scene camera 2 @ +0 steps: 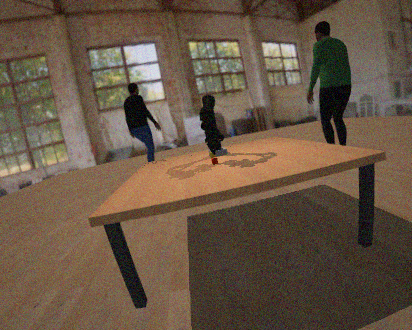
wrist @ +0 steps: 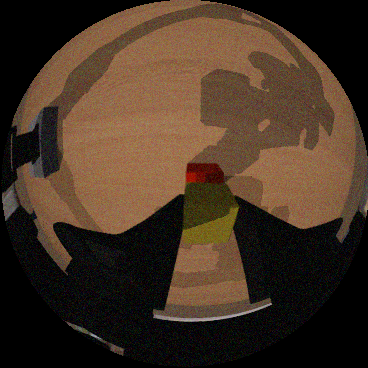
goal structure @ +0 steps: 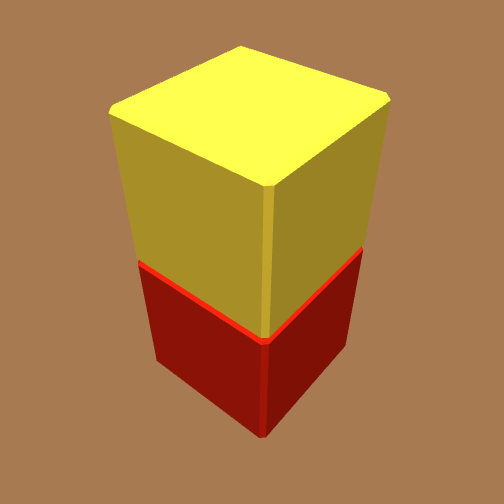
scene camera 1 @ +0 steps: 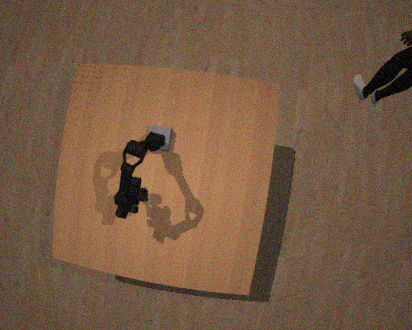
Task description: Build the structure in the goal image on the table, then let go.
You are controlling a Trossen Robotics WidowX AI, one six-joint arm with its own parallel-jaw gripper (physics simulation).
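Frame: origin at the arm's base, x ahead, y left, z up, level; centimetres.
Seen in the pictures: gripper, fingertip midpoint: (scene camera 2: 213,154) (wrist: 207,200); arm's base, origin of the base link: (scene camera 2: 217,149) (wrist: 34,144) (scene camera 1: 158,140).
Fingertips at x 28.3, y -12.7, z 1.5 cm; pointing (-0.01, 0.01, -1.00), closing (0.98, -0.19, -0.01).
Pixels of each thing's top centre, then the offset from my fingertips to it. Level surfaces: height alone.
- yellow block, middle of its top: (wrist: 208,227) (scene camera 2: 212,151) dx -0.1, dy -0.8, dz +2.0 cm
- red block, middle of its top: (wrist: 204,189) (scene camera 2: 214,158) dx -0.1, dy -0.3, dz -2.5 cm
- table, its level: dz -5.8 cm
A yellow block (scene camera 2: 212,155) (wrist: 209,212) is held between the fingertips of my gripper (wrist: 207,200), which is shut on it. A red block (scene camera 2: 215,161) (wrist: 202,173) sits on the table (scene camera 1: 225,150) (scene camera 2: 300,160). In scene camera 2 the yellow block shows right above the red one, slightly to its left. In the wrist view the yellow block covers part of the red block, whose far part shows just beyond it. I cannot tell whether the two blocks touch. Neither block shows in scene camera 1, where the arm hides the spot below it.
The arm (scene camera 1: 131,187) reaches from its grey base plate (scene camera 1: 167,132) (wrist: 49,142) toward the table's lower left in scene camera 1. Shadows of the arm lie across the table. Two people, one in black (scene camera 2: 136,112) and one in green (scene camera 2: 331,62), stand beyond the table.
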